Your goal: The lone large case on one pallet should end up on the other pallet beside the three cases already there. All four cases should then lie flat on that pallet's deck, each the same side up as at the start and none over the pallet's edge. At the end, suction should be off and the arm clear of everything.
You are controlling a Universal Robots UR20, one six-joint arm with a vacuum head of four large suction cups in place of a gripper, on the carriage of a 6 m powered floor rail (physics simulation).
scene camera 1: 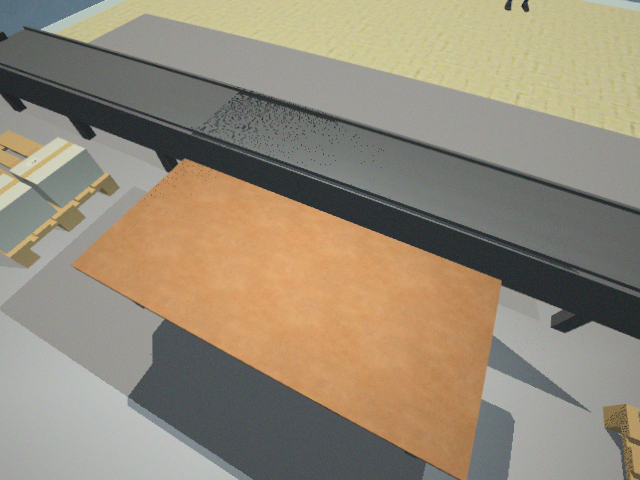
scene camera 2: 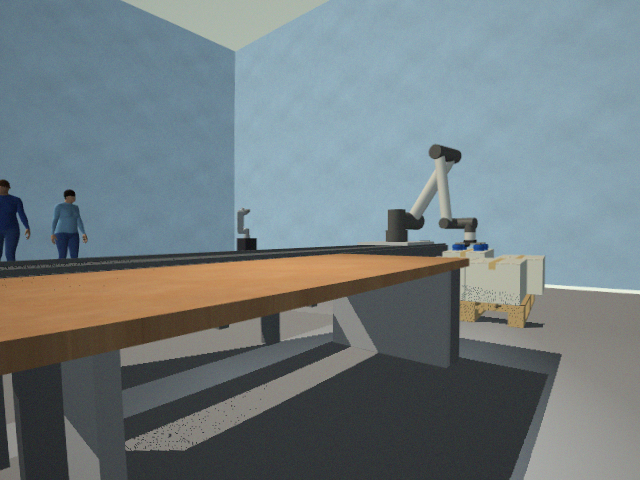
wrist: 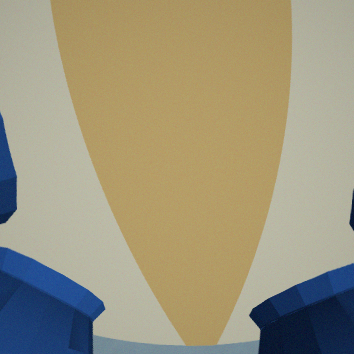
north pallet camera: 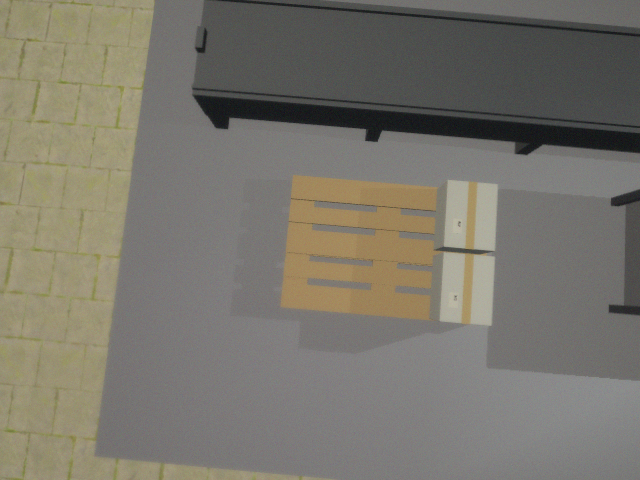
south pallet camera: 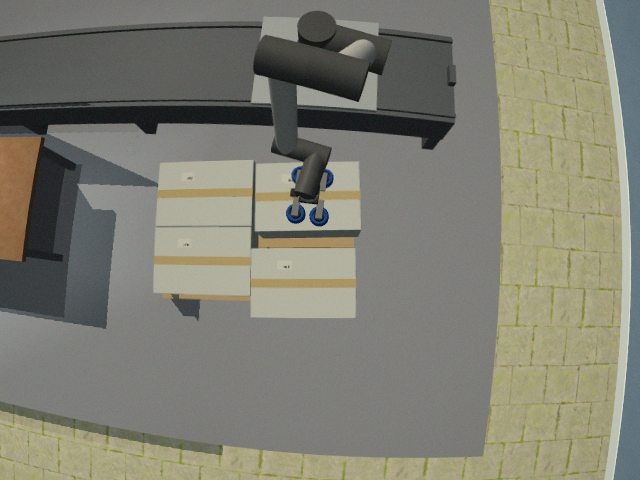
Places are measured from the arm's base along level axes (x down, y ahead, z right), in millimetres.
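Pixels of known places: end effector, tool point: (wrist: 181, 229); arm's base, origin of the base link: (scene camera 2: 396, 241).
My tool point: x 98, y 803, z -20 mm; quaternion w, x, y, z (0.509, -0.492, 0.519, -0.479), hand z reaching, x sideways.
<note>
Ahead of a thing's pixels: the offset from my tool point to its top centre. Level surfaces: height alone.
My suction head (south pallet camera: 309, 195) (scene camera 2: 469, 247) (wrist: 177, 225) has its four blue cups on top of a large pale case @(dx -29, dy -4, dz +12 mm) (south pallet camera: 338, 219) (scene camera 2: 485, 254) (wrist: 30, 200) with a tan tape strip. The case is level, over the rail-side right quarter of the south pallet. In scene camera 2 its top looks slightly above its neighbours' tops, so it seems to hang just over the deck; its underside is hidden. Three more cases @(dx +29, dy +3, dz +607 mm) (south pallet camera: 204, 211) @(dx +29, dy +385, dz +582 mm) (south pallet camera: 201, 281) @(dx +29, dy +463, dz +5 mm) (south pallet camera: 305, 304) lie flat on that pallet (south pallet camera: 305, 241). A gap showing deck separates the held case from the one below it in the south pallet view.
The north pallet (north pallet camera: 330, 240) carries two cases (north pallet camera: 483, 222) (north pallet camera: 480, 294) along its right side. A wooden table @(dx -58 mm) (scene camera 1: 289, 289) (scene camera 2: 232, 294) (south pallet camera: 18, 201) stands between the pallets. The long rail (south pallet camera: 155, 67) (north pallet camera: 413, 62) runs beside both. Two people (scene camera 2: 9, 222) (scene camera 2: 68, 222) stand far back.
</note>
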